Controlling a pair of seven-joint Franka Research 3 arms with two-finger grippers.
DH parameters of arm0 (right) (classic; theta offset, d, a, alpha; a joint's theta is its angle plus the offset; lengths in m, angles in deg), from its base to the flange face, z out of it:
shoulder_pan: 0 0.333 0 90
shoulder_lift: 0 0 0 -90
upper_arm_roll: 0 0.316 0.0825 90
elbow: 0 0 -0.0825 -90
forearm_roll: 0 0.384 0 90
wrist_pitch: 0 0 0.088 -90
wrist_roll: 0 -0.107 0 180
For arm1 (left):
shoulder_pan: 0 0.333 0 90
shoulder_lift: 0 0 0 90
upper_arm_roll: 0 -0.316 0.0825 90
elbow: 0 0 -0.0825 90
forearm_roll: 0 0.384 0 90
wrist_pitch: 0 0 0.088 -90
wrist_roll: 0 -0.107 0 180
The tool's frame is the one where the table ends.
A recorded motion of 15 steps. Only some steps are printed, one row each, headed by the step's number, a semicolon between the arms.
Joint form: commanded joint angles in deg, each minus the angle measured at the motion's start. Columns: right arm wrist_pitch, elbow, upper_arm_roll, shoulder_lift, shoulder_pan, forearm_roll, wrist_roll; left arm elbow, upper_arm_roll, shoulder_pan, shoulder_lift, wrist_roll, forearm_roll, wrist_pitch.
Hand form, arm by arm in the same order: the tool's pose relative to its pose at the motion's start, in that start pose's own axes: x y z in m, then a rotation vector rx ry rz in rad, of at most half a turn. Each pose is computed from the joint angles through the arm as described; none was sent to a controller.
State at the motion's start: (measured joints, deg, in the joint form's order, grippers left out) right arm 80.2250 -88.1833 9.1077 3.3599 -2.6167 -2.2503 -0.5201; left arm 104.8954 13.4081 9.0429 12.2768 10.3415 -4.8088 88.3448
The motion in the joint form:
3: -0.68 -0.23 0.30 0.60 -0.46 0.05 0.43; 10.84 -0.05 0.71 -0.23 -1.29 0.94 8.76
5: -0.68 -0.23 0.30 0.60 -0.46 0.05 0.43; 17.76 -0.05 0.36 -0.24 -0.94 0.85 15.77
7: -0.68 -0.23 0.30 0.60 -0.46 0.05 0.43; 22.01 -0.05 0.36 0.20 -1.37 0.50 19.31
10: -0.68 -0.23 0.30 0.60 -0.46 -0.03 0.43; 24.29 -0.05 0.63 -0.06 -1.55 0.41 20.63
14: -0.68 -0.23 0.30 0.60 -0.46 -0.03 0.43; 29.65 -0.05 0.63 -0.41 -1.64 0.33 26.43
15: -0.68 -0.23 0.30 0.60 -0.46 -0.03 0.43; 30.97 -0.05 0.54 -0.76 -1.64 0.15 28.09
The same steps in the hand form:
3: -0.0049 0.0009 -0.0021 -0.0009 -0.0057 -0.0044; 0.0107 -0.0142 0.0777 0.0210 -0.0363 -0.0042
5: -0.0049 0.0009 -0.0021 -0.0009 -0.0057 -0.0044; 0.0105 -0.0159 0.1250 0.0216 -0.0345 -0.0126
7: -0.0049 0.0009 -0.0021 -0.0009 -0.0057 -0.0044; 0.0052 -0.0190 0.1515 0.0195 -0.0396 -0.0120
10: -0.0049 0.0011 -0.0021 -0.0023 -0.0057 -0.0041; 0.0023 -0.0235 0.1701 0.0206 -0.0606 -0.0171
14: -0.0049 0.0011 -0.0021 -0.0023 -0.0057 -0.0041; -0.0039 -0.0285 0.2078 0.0208 -0.0586 -0.0226
15: -0.0049 0.0011 -0.0021 -0.0023 -0.0057 -0.0041; -0.0052 -0.0289 0.2186 0.0179 -0.0590 -0.0241

